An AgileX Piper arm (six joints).
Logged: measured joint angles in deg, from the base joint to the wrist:
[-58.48 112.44 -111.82 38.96 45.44 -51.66]
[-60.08 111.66 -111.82 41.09 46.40 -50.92]
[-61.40 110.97 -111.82 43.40 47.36 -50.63]
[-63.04 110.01 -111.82 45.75 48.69 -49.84]
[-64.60 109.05 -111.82 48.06 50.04 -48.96]
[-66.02 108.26 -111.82 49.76 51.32 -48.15]
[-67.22 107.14 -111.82 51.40 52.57 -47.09]
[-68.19 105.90 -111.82 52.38 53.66 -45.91]
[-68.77 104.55 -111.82 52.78 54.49 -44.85]
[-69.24 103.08 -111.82 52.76 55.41 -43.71]
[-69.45 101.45 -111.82 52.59 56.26 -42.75]
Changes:
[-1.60 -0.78 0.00 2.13 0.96 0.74]
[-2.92 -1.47 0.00 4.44 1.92 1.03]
[-4.56 -2.43 0.00 6.79 3.25 1.82]
[-6.12 -3.39 0.00 9.10 4.60 2.70]
[-7.54 -4.18 0.00 10.80 5.88 3.51]
[-8.74 -5.30 0.00 12.44 7.13 4.57]
[-9.71 -6.54 0.00 13.42 8.22 5.75]
[-10.29 -7.89 0.00 13.82 9.05 6.81]
[-10.76 -9.36 0.00 13.80 9.97 7.95]
[-10.97 -10.99 0.00 13.63 10.82 8.91]

